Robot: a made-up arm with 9 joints. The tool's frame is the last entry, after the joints. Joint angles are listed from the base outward. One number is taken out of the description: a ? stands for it. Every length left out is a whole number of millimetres.
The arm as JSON. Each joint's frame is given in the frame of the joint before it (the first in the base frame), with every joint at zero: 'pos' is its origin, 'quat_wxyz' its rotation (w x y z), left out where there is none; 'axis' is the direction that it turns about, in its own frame. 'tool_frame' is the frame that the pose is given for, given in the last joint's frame.
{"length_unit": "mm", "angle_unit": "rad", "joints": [
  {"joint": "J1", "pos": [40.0, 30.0, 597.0], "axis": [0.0, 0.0, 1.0]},
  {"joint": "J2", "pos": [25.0, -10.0, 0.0], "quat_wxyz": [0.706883, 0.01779, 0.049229, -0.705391], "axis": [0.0, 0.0, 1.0]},
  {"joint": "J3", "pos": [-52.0, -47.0, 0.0], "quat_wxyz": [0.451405, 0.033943, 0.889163, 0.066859], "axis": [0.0, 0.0, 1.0]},
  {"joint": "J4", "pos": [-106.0, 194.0, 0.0], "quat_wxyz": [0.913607, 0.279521, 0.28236, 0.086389], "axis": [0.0, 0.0, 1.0]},
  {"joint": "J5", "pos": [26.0, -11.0, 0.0], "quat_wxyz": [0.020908, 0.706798, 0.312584, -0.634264], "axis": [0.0, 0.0, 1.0]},
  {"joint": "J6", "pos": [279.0, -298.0, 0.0], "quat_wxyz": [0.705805, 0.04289, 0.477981, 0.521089], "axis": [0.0, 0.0, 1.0]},
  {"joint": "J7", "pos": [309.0, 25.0, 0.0], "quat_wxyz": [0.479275, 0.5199, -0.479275, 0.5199], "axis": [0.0, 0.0, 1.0]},
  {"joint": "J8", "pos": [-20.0, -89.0, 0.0], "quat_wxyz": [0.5, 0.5, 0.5, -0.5], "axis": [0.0, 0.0, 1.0]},
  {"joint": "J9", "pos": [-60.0, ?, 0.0], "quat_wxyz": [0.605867, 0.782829, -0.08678, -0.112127], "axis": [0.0, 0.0, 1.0]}
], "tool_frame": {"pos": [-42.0, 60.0, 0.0], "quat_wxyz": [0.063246, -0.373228, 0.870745, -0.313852]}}
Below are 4 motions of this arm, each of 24 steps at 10 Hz.
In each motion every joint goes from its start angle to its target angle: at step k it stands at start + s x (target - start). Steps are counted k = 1, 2, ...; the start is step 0. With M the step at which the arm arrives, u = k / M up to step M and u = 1 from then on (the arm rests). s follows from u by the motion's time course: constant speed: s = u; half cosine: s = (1 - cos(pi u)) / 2; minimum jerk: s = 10 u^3 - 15 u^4 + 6 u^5.
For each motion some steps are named. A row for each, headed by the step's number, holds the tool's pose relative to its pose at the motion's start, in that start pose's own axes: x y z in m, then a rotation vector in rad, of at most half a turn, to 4 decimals.
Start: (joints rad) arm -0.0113 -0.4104 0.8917 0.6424 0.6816 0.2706 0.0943 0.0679 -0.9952
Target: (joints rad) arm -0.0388 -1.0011 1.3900 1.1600 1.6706 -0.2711 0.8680 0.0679 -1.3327
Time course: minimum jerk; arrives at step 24
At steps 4, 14, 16, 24:
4: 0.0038 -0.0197 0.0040 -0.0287 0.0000 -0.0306
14: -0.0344 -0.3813 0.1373 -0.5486 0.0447 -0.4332
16: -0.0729 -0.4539 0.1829 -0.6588 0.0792 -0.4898
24: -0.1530 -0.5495 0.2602 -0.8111 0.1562 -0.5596

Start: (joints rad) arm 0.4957 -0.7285 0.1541 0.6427 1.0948 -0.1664 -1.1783 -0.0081 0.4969
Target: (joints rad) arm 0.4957 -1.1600 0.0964 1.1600 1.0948 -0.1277 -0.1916 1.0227 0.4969
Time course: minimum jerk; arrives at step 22
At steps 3, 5, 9, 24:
3: -0.0143 -0.0076 0.0031 -0.0234 0.0226 -0.0026
5: -0.0556 -0.0304 0.0148 -0.0940 0.0892 -0.0097
9: -0.2054 -0.1205 0.0995 -0.4075 0.3596 -0.0289
24: -0.3694 -0.2056 0.4535 -1.3406 1.0082 -0.0536

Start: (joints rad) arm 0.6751 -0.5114 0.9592 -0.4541 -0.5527 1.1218 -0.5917 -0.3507 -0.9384
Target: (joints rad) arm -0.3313 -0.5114 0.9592 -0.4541 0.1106 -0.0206 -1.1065 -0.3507 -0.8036
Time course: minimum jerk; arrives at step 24
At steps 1, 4, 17, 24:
1: -0.0001 -0.0005 0.0000 -0.0012 0.0008 -0.0007
4: -0.0069 -0.0275 0.0023 -0.0608 0.0402 -0.0349
17: -0.2195 -0.3325 0.5516 -1.4735 0.9865 -0.7530
24: -0.2029 -0.2820 0.6955 -1.7368 1.1700 -0.8657

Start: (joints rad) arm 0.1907 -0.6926 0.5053 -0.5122 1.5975 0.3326 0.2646 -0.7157 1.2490
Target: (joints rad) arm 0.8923 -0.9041 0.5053 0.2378 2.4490 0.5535 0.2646 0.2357 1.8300
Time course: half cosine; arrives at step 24
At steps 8, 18, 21, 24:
8: 0.0259 -0.0930 0.0964 -0.2211 0.0392 0.1547
18: 0.2455 -0.1134 0.2765 -0.5507 -0.0433 0.7528
21: 0.2879 -0.0812 0.2897 -0.5621 -0.0741 0.8845
24: 0.3017 -0.0676 0.2927 -0.5619 -0.0852 0.9317

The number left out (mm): -376.0
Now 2 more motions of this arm.
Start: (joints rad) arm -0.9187 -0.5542 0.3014 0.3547 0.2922 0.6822 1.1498 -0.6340 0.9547
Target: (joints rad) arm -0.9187 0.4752 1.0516 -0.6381 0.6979 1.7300 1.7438 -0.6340 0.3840
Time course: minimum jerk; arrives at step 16
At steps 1, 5, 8, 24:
1: -0.0021 -0.0010 0.0024 -0.0038 0.0054 0.0002
5: -0.1124 -0.0511 0.2296 -0.3005 0.4380 0.0364
8: -0.0128 -0.0008 0.6256 -0.7864 1.1966 0.2159
24: 0.4904 0.2501 0.6629 -1.3365 2.1826 0.9126

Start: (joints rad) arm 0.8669 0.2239 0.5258 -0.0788 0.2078 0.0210 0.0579 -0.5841 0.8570
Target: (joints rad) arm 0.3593 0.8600 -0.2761 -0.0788 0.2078 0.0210 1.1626 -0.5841 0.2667
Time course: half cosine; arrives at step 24
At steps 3, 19, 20, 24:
3: -0.0316 -0.0078 0.0067 -0.0238 0.0422 -0.0292
19: -0.5518 0.0188 0.3564 -0.5382 0.8835 -0.7101
20: -0.5638 0.0251 0.3735 -0.5600 0.9108 -0.7405
24: -0.5841 0.0370 0.4043 -0.6006 0.9585 -0.7968

